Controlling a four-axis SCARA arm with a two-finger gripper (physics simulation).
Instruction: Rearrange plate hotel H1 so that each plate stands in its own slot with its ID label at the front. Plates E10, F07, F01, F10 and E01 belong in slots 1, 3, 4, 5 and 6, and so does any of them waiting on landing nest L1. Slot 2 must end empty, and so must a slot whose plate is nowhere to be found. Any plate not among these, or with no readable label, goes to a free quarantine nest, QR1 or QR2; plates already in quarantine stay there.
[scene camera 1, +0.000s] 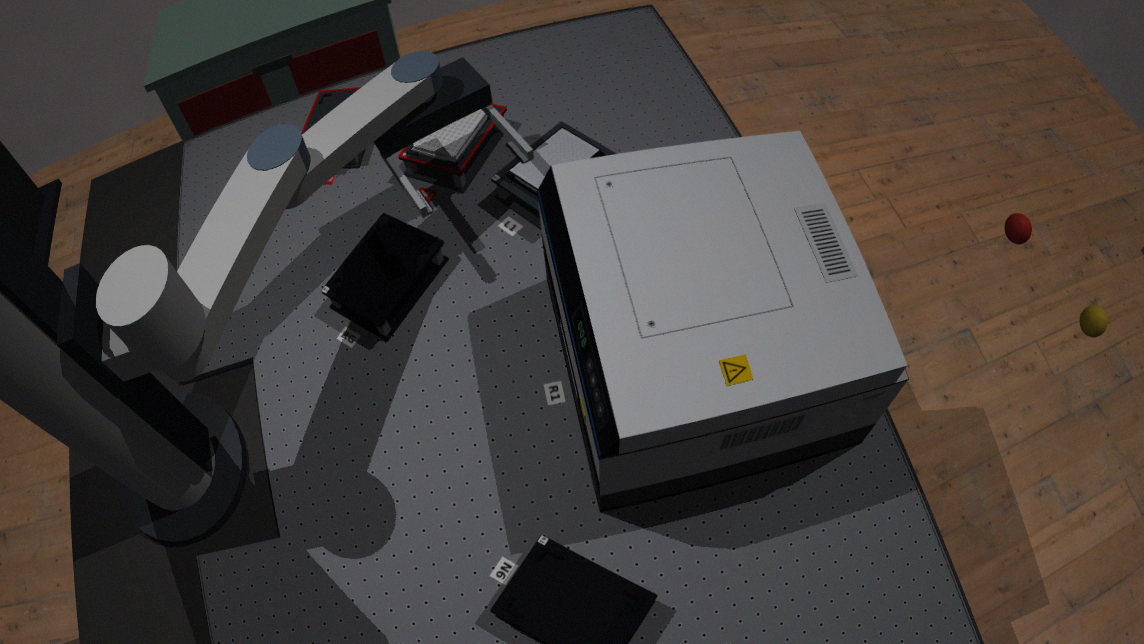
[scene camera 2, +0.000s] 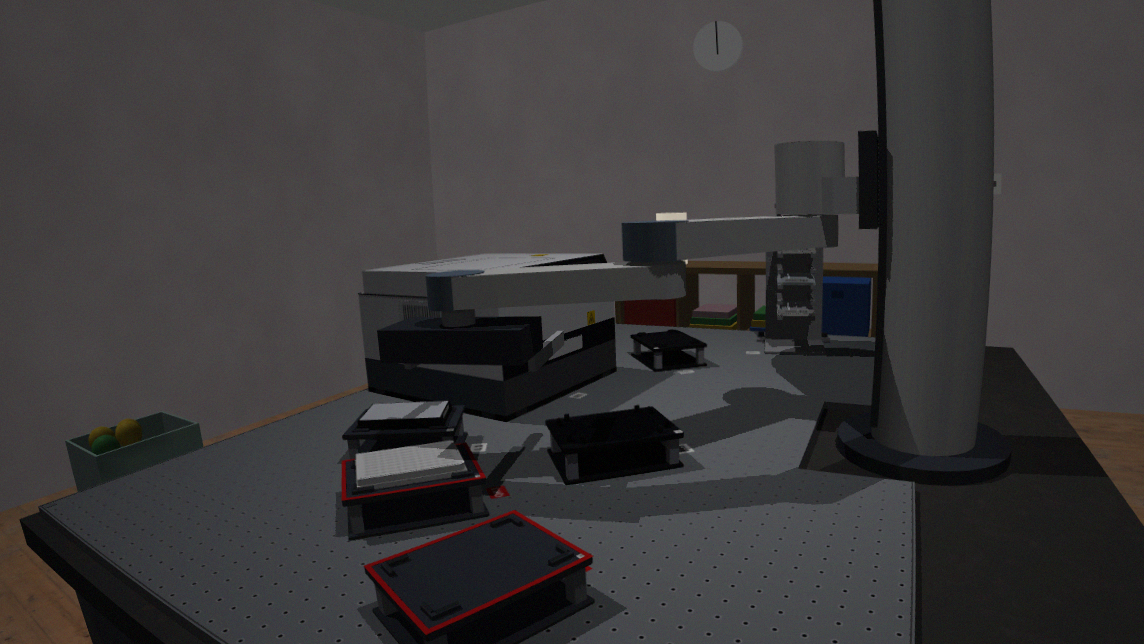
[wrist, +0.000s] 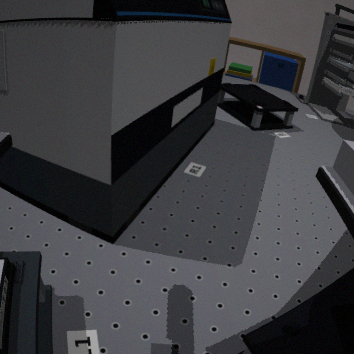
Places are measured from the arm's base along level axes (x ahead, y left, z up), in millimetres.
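Where they show: gripper, fingertip midpoint: (scene camera 1: 478, 182) (wrist: 166, 135); arm's base, origin of the base link: (scene camera 1: 182, 469) (scene camera 2: 921, 449).
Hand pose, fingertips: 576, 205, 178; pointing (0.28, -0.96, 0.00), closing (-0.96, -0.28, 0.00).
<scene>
Things, the pixels of their top centre, and the offset from my fingertips, as dx, dy, dz. "*": a spot on its surface instead.
- Nest L1, middle of its top: (scene camera 1: 555, 164) (scene camera 2: 405, 416) +129, +92, -111
- pale-topped plate, middle of its top: (scene camera 1: 554, 159) (scene camera 2: 405, 410) +129, +92, -101
- red-edged quarantine nest, surface spot: (scene camera 2: 344, 484) * +31, +300, -115
- white plate, middle of its top: (scene camera 2: 408, 458) (scene camera 1: 451, 125) -8, +230, -101
- red-edged nest, middle of its top: (scene camera 2: 476, 557) (scene camera 1: 334, 116) -208, +359, -109
- large white instrument, middle of its top: (scene camera 1: 728, 258) (scene camera 2: 485, 261) +234, -273, +86
- label R1, surface spot: (scene camera 1: 553, 392) (wrist: 195, 169) * +21, -250, -165
My gripper (scene camera 1: 484, 185) (wrist: 166, 135) is open and empty, its fingers level and wide apart, above the table between the red-edged nests, landing nest L1 and the large instrument. Nest L1 (scene camera 2: 454, 432) (wrist: 31, 300) carries a pale-topped plate (scene camera 1: 572, 145) (scene camera 2: 404, 412); no ID is readable on it. One red-edged quarantine nest (scene camera 2: 344, 484) holds a white plate (scene camera 1: 452, 136) (scene camera 2: 412, 466), partly under the gripper body in scene camera 1. The other red-edged nest (scene camera 2: 480, 568) is empty. Hotel H1 (scene camera 2: 771, 312) (wrist: 321, 65) stands far off; its slots and labels are too small to read.
The large white instrument (scene camera 1: 696, 240) (scene camera 2: 440, 320) (wrist: 165, 65) stands beside label R1 (scene camera 1: 553, 392) (wrist: 195, 169). A black nest (scene camera 1: 384, 268) (scene camera 2: 616, 432) stands near the gripper. Another black nest (scene camera 1: 572, 596) (scene camera 2: 668, 341) (wrist: 260, 97) is farther off. The arm's column (scene camera 2: 932, 240) rises at the table's side.
</scene>
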